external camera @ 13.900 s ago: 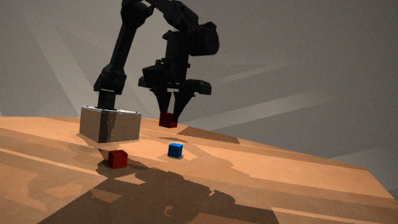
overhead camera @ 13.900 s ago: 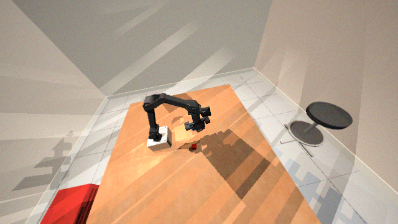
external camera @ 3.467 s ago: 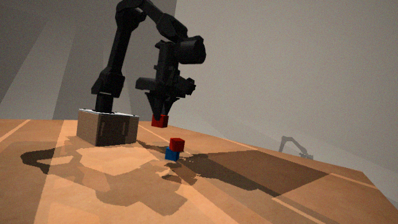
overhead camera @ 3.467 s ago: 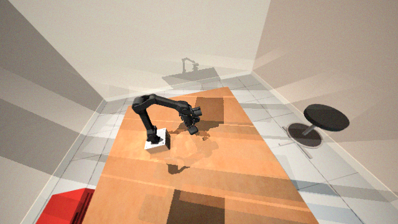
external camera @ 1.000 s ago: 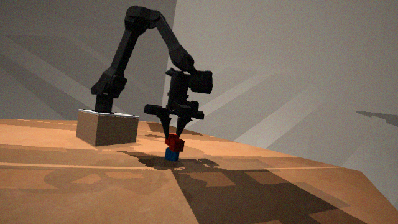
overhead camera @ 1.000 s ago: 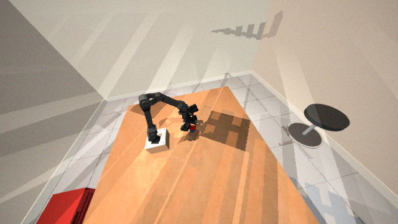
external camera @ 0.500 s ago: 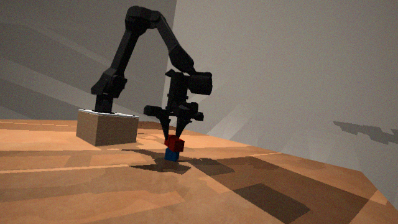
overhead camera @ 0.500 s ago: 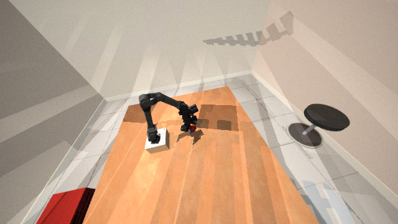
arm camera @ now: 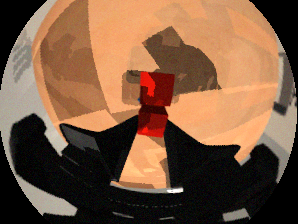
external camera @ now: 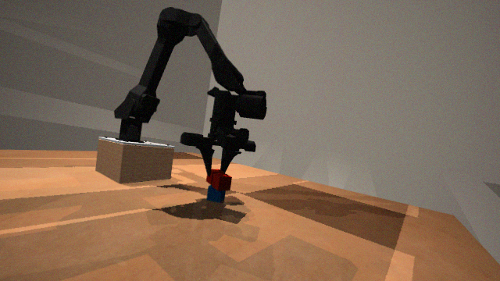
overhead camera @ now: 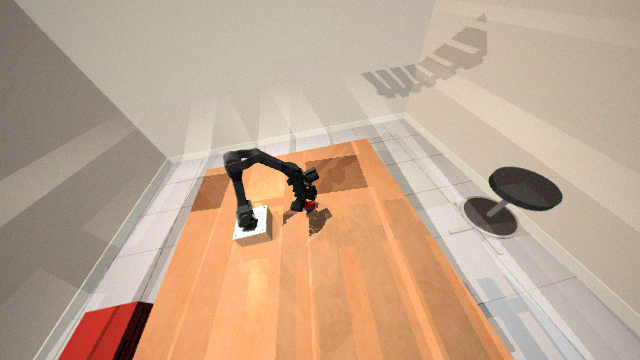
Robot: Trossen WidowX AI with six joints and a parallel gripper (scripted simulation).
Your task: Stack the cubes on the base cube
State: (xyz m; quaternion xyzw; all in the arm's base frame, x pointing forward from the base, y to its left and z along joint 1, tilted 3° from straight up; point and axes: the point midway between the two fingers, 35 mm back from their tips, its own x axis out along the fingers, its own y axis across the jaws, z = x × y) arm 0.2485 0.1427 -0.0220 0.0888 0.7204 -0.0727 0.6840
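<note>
My gripper tip is 4 cm above the blue cube and 2 cm short of it.
</note>
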